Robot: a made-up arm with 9 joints. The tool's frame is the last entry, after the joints.
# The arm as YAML. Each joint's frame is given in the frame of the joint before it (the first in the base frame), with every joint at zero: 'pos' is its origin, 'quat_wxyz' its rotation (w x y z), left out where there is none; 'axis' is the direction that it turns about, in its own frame. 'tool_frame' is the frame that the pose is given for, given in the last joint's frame.
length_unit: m
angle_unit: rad
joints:
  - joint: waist
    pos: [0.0, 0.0, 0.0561]
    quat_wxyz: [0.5, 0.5, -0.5, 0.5]
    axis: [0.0, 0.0, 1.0]
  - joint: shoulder
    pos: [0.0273, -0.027, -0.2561]
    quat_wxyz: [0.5, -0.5, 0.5, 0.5]
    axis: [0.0, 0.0, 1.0]
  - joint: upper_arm
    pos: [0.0, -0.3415, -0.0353]
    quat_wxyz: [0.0, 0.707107, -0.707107, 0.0]
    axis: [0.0, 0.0, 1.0]
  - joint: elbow
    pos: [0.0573, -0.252, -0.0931]
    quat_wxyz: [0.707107, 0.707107, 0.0, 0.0]
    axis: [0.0, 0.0, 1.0]
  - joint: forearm
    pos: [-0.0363, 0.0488, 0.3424]
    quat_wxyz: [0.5, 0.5, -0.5, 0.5]
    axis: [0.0, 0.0, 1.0]
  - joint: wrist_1
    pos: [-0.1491, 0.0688, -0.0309]
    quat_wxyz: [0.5, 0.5, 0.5, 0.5]
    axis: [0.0, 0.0, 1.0]
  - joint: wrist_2
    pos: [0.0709, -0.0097, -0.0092]
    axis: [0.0, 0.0, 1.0]
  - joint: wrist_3
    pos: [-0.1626, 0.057, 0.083]
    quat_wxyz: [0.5, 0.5, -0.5, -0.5]
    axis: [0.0, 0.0, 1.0]
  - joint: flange
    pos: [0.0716, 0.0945, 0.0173]
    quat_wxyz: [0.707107, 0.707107, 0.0, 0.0]
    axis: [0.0, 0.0, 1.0]
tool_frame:
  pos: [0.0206, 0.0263, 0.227]
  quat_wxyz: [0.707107, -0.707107, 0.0, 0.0]
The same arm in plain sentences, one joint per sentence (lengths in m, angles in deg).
The arm has nine revolute joints in a row. What follows holds with every joint at zero, and every direction is one of the base frame's. Joint 1 sits 0.0561 m along +z from the base frame's origin and rotates about -y. Joint 2 sits 0.027 m along +x and 0.2561 m along +y and 0.0273 m along +z from joint 1 and rotates about -x. Joint 3 sits 0.0353 m along +x and 0.3415 m along +z from joint 2 and rotates about +x. Joint 4 sits 0.0931 m along -x and 0.252 m along +y and 0.0573 m along +z from joint 3 and rotates about +y. Joint 5 sits 0.0488 m along +x and 0.3424 m along +y and 0.0363 m along -z from joint 4 and rotates about -x. Joint 6 sits 0.0309 m along +x and 0.1491 m along -y and 0.0688 m along -z from joint 5 and rotates about +y. Joint 7 sits 0.0097 m along +x and 0.0092 m along -y and 0.0709 m along -z from joint 6 and rotates about +y. Joint 8 sits 0.057 m along -x and 0.083 m along +y and 0.1626 m along +z from joint 7 and rotates about +z. Joint 9 sits 0.0716 m along +x and 0.0945 m along +y and 0.0173 m along +z from joint 8 and rotates about -y. The tool frame, which is the frame that the pose is given for, sits 0.0206 m along +x and 0.227 m along -y and 0.0263 m along +z from joint 9; its axes are parallel to the base frame's.
